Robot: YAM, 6 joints.
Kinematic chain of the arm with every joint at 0, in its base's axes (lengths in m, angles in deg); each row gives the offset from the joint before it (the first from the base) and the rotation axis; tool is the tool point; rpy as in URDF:
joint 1: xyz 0 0 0.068 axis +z
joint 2: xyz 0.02 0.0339 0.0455 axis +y
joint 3: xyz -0.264 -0.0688 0 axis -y
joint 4: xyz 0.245 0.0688 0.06 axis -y
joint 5: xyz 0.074 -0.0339 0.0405 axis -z
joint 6: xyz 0.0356 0 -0.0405 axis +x
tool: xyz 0 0 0 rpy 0 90 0
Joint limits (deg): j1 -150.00..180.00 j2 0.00..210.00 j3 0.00..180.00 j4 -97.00..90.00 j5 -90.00..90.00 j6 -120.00..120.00
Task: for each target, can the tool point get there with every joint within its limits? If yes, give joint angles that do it. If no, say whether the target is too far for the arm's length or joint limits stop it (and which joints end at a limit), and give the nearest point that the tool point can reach.
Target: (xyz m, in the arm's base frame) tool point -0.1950 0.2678 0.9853
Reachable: no: too far | nearest point -0.1356 0.1863 0.7029 | short by 0.300 m
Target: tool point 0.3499 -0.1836 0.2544
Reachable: yes | joints -31.06 107.69 89.58 -46.87 -40.81 -4.21
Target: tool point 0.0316 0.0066 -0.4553
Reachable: no: joint limits stop it (at a limit: joint 2) | nearest point 0.0862 0.0180 -0.3427 | short by 0.126 m
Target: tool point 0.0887 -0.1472 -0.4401
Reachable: no: joint limits stop it (at a limit: joint 2) | nearest point 0.0949 -0.1574 -0.3745 | short by 0.067 m
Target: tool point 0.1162 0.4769 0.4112
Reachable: yes | joints -104.52 21.42 135.91 63.85 11.49 69.98
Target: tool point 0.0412 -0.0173 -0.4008
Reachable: no: joint limits stop it (at a limit: joint 2) | nearest point 0.0722 -0.0303 -0.3378 | short by 0.071 m
